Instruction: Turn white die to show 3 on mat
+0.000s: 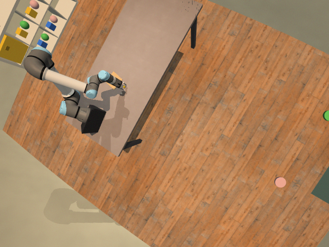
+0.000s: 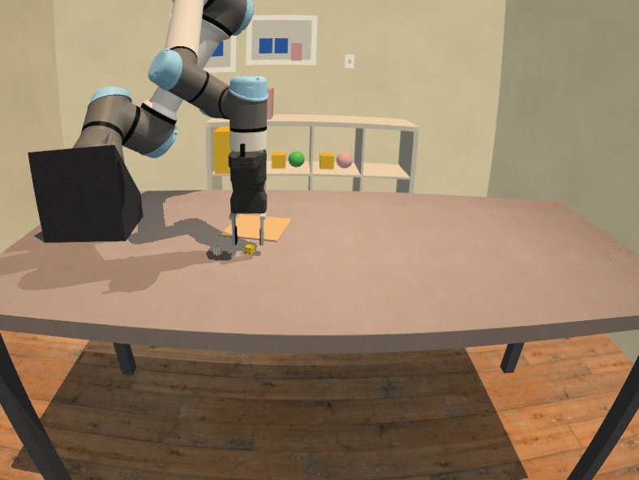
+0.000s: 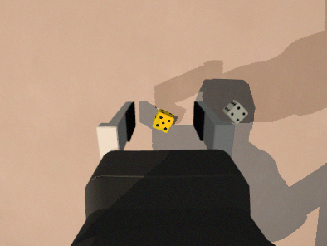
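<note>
Right now the yellow die is 10 mm to the left of my hand and 40 mm below it. Round my hand: white die: 70 mm behind, 10 mm to the left, 40 mm below; mat: 20 mm ahead, 150 mm to the left, 40 mm below; blue die: 260 mm to the left, 40 mm below.
</note>
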